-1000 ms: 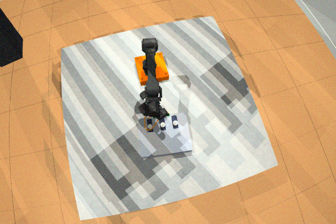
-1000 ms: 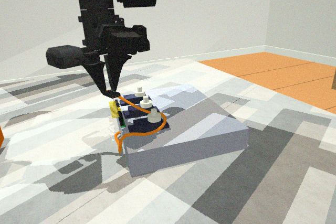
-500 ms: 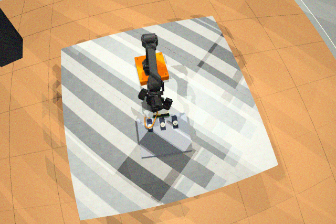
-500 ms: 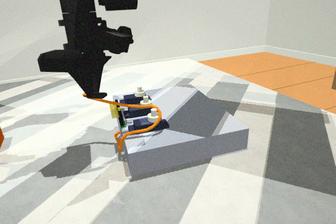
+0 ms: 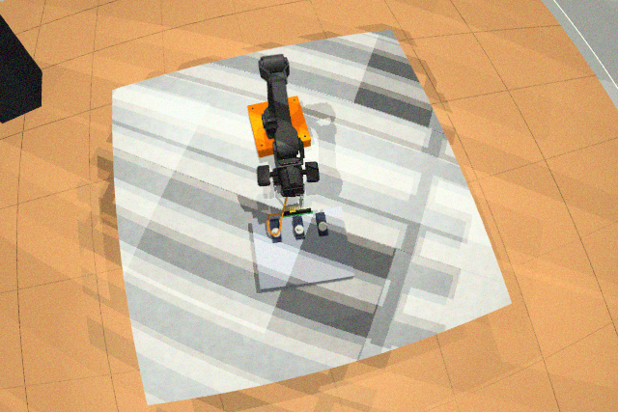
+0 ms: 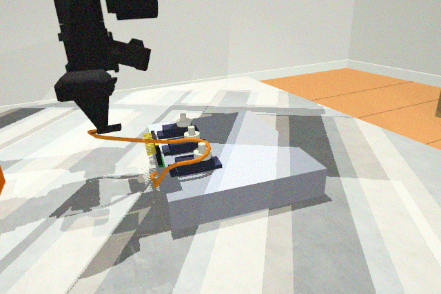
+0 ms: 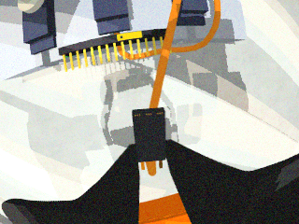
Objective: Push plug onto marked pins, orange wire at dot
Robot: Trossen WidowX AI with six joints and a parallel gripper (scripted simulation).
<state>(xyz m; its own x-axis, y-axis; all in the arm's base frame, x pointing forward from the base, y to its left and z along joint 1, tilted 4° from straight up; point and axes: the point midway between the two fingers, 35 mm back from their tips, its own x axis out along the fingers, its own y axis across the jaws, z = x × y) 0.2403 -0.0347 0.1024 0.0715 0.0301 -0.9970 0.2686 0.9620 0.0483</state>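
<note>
Now: gripper tip 7 cm short of the yellow band, 1 cm to the left of it and 4 cm above it. Also, from my gripper tip: printed holder: 23 cm ahead, 4 cm to the right, 9 cm below.
</note>
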